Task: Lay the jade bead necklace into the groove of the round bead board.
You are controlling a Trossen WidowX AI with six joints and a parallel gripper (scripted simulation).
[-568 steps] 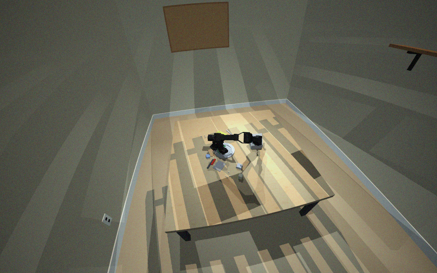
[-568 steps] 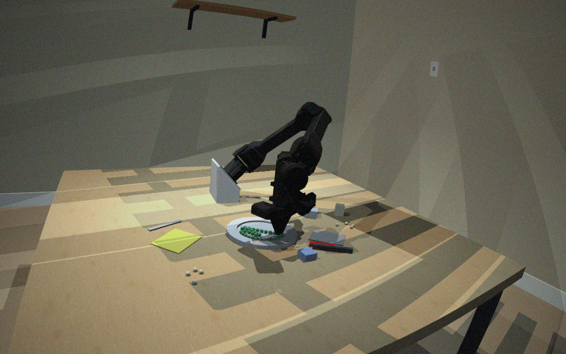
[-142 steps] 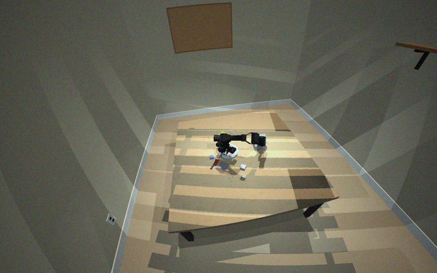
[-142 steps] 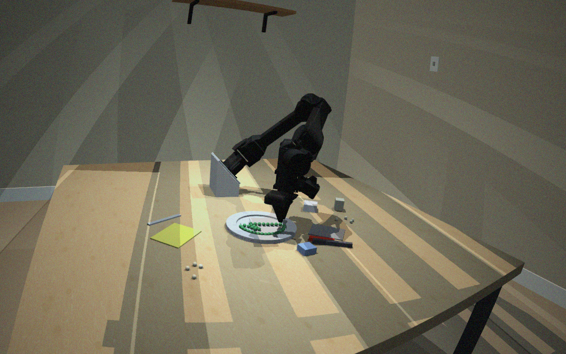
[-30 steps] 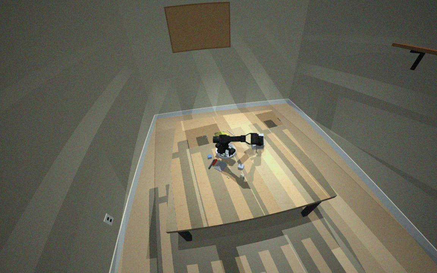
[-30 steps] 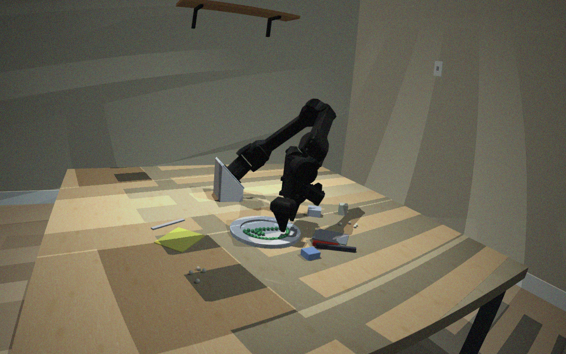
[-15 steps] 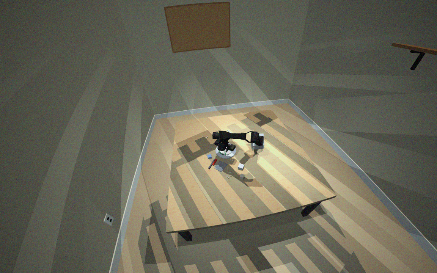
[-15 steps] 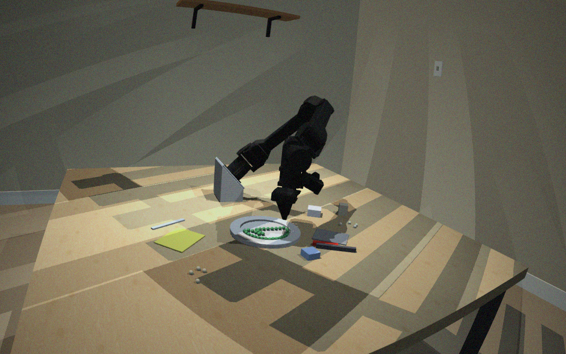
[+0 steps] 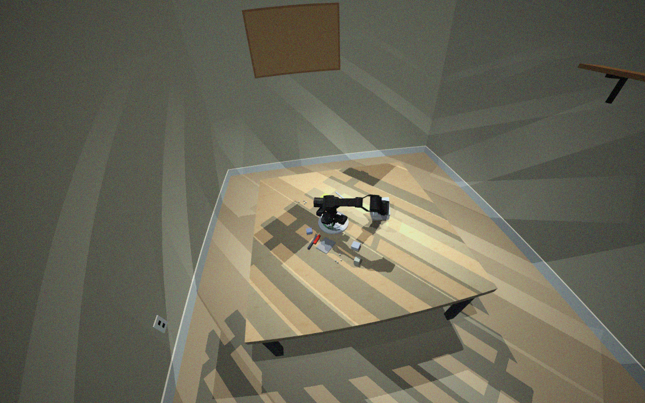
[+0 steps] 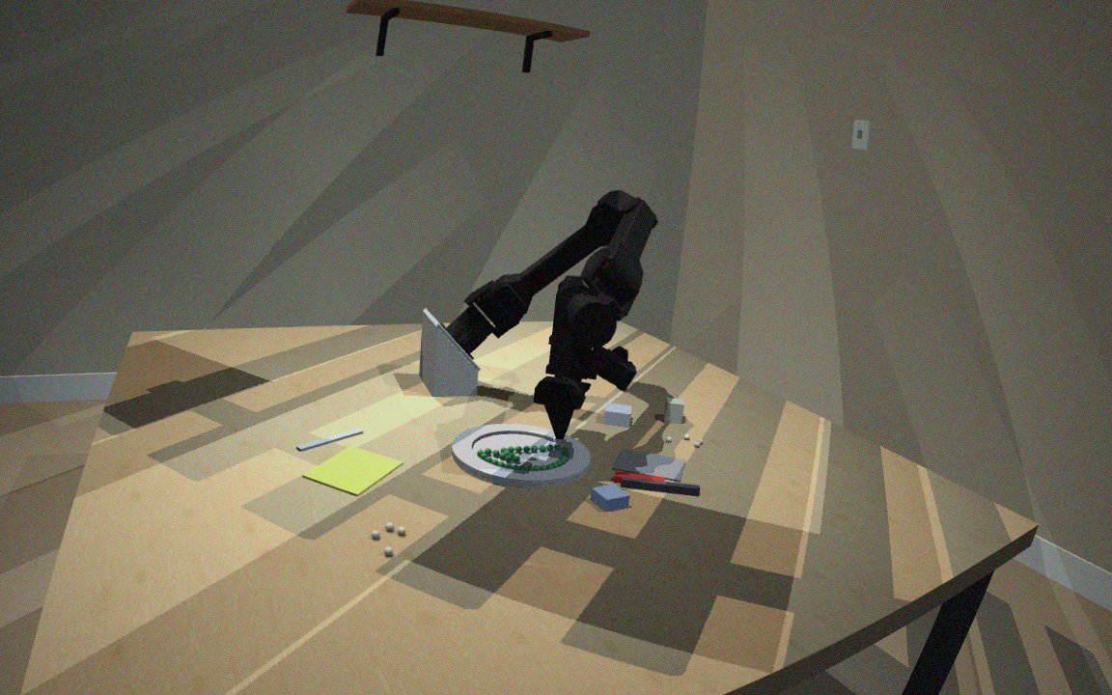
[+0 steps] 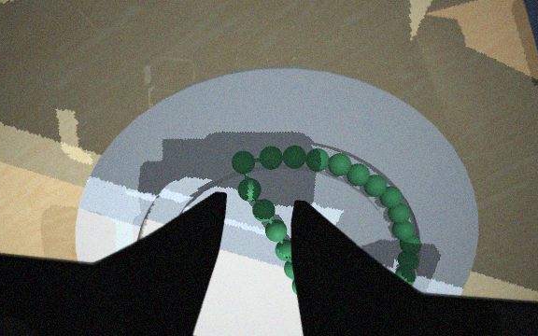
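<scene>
Now: gripper tip 20 mm past the round grey bead board, 50 mm to the left of it and 30 mm above it. Also, from my gripper tip: grey plate: 70 mm ahead, 120 mm to the left, 40 mm below; then blue block: 140 mm ahead, 20 mm to the right, 30 mm below; then red and black pen: 130 mm ahead, 70 mm to the left, 30 mm below.
</scene>
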